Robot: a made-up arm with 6 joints. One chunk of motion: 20 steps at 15 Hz.
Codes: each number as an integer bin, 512 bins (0 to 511) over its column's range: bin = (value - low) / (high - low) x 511, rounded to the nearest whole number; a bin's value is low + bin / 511 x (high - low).
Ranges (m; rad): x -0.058..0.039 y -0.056..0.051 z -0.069..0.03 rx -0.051..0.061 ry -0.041..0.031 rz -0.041..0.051
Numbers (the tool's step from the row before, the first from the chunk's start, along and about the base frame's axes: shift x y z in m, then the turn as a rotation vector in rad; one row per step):
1: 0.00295 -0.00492 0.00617 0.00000 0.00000 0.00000
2: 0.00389 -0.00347 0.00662 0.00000 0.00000 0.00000
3: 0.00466 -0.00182 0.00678 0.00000 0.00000 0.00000
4: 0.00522 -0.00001 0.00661 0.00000 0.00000 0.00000
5: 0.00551 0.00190 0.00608 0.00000 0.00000 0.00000
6: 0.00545 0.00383 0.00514 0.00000 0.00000 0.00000
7: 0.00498 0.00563 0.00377 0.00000 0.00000 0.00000
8: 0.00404 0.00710 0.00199 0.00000 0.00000 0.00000
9: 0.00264 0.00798 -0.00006 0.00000 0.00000 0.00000
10: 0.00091 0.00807 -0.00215 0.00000 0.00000 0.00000
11: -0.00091 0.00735 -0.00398 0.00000 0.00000 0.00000
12: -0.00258 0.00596 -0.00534 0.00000 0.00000 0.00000
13: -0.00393 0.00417 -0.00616 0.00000 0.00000 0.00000
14: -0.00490 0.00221 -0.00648 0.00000 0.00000 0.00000
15: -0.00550 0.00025 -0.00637 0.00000 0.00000 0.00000
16: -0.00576 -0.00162 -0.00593 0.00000 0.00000 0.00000
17: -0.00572 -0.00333 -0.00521 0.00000 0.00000 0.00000
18: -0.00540 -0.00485 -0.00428 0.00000 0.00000 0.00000
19: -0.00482 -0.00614 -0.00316 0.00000 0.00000 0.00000
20: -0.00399 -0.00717 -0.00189 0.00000 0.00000 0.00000
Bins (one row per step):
1: 321 244 388 233 291 228
2: 326 251 390 233 291 228
3: 330 259 391 233 291 228
4: 333 267 390 233 291 228
5: 335 277 388 233 291 228
6: 334 286 383 233 291 228
7: 332 294 376 233 291 228
8: 327 301 366 233 291 228
9: 319 306 356 233 291 228
10: 310 306 345 233 291 228
11: 301 303 336 233 291 228
12: 292 296 329 233 291 228
13: 285 287 324 233 291 228
14: 280 278 323 233 291 228
15: 277 269 323 233 291 228
16: 275 260 326 233 291 228
17: 275 252 329 233 291 228
18: 277 244 334 233 291 228
19: 280 238 340 233 291 228
20: 285 233 346 233 291 228

